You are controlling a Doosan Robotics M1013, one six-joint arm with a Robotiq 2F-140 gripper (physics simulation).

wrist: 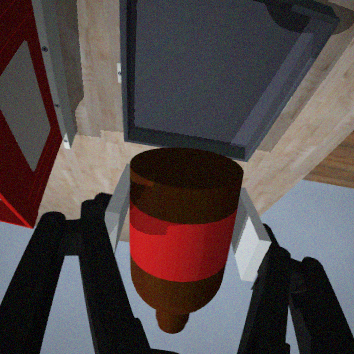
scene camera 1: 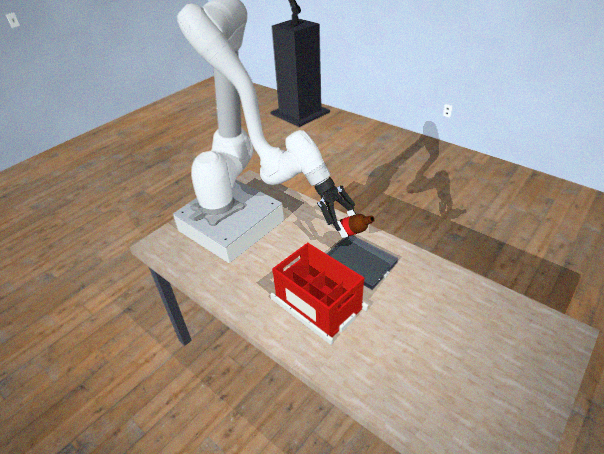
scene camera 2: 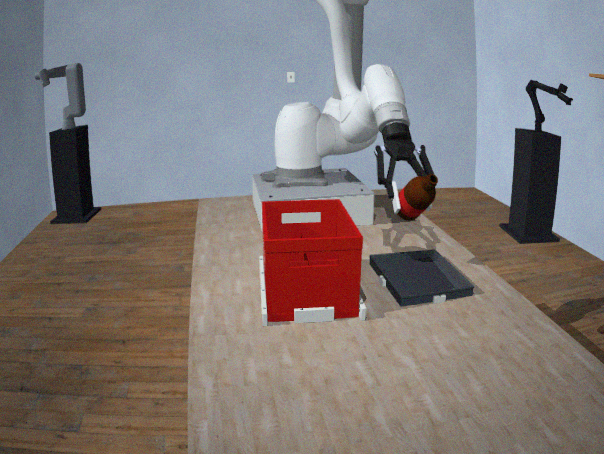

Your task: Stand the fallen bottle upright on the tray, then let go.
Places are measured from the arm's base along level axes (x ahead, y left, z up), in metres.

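Pixels of known places: gripper, between the fingertips: (scene camera 1: 351, 231) (scene camera 2: 413, 210); arm's base, origin of its link: (scene camera 1: 218, 207) (scene camera 2: 299, 180).
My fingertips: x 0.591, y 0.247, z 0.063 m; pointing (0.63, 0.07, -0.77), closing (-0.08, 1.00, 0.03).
Ahead of a thing's pixels: the offset from my fingertips to its top centre. "spot": to the spot under its first point. Level surfaces: height alone.
The brown bottle @(0.020 m ahead, 0.007 m left, 0.105 m up) (scene camera 1: 361, 223) (scene camera 2: 419, 192) (wrist: 182, 250) with a red label is strongly tilted in the air. In scene camera 1 its neck points right and slightly up; in scene camera 2 the neck leans up and to the right. My gripper (scene camera 1: 347, 222) (scene camera 2: 413, 201) (wrist: 182, 192) is shut on the bottle's body, one white pad on each side. The dark tray @(spot: 0.053 m ahead, 0.032 m left, 0.163 m down) (scene camera 1: 365, 262) (scene camera 2: 420, 277) (wrist: 200, 75) lies flat on the table, lower than the bottle and apart from it. In the wrist view the bottle's base faces the tray's near edge.
A red crate @(0.068 m ahead, 0.258 m right, 0.007 m up) (scene camera 1: 345, 312) (scene camera 2: 312, 285) (wrist: 42, 160) with compartments stands beside the tray, between white holders on the table @(0.168 m down) (scene camera 1: 450, 340) (scene camera 2: 400, 375). The arm's pale base block (scene camera 1: 255, 235) (scene camera 2: 350, 207) is behind the crate. Dark pedestals stand on the floor beyond the table.
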